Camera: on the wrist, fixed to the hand. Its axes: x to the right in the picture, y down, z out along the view.
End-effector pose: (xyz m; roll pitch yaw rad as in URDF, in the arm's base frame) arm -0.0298 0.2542 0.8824 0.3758 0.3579 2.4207
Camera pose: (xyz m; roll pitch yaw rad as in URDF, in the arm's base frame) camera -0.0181 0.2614 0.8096 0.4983 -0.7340 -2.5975
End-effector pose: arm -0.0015 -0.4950 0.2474 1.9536 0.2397 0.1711
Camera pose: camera 0.0044 -0.4233 0.2299 2.8656 -0.7601 -1.2019
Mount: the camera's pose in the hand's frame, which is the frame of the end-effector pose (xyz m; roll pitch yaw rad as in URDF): 0.0217 -0.0378 -0.0599 0.0216 -0.4078 1.5983
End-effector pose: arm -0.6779 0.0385 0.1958 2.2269 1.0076 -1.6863
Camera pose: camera -0.6098 0.0133 0.1810 2.1112 -0.2842 -2.8310
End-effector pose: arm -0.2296 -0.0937 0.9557 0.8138 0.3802 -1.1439
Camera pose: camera -0.2158 -0.0816 0.8839 0.8649 -1.0794 -0.3334
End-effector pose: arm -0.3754 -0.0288 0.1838 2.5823 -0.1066 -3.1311
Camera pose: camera -0.3930 -0.0928 0.2167 -2.9975 -0.1477 1.5397
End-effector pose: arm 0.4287 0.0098 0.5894 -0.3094 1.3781 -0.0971
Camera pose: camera 0.3831 -0.0403 0.5594 1.4114 -0.0436 1.3818
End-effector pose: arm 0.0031 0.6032 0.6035 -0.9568 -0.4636 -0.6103
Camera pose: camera -0.0202 0.5332 0.6100 -0.4859 0.4981 0.7184
